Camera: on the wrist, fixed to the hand. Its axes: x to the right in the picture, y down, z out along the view.
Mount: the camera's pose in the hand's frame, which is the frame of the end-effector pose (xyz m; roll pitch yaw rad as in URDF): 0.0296 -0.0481 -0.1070 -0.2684 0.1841 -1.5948
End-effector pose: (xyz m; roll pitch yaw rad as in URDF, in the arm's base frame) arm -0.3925 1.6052 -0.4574 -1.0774 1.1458 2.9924
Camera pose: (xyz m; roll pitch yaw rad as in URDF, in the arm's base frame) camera -0.3797 1.7216 -0.4878 -1.5561 -0.3497 2.2621
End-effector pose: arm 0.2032 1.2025 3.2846 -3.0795 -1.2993 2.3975
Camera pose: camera 0.2471 1.1058 3.3426 1.5701 -0.0426 -2.0712
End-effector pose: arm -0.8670 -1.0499 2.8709 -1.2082 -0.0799 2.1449
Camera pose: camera -0.7844 -0.9620 2.8803 -0.0736 -1.0148 0.3995
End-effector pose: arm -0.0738 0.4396 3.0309 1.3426 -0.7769 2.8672
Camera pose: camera -0.1674 0.3690 3.0010 1.2609 0.8165 2.8029
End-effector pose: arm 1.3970 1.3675 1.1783 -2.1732 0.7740 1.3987
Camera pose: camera 1.4726 1.4470 1.2293 -2.2367 -0.7339 1.9773
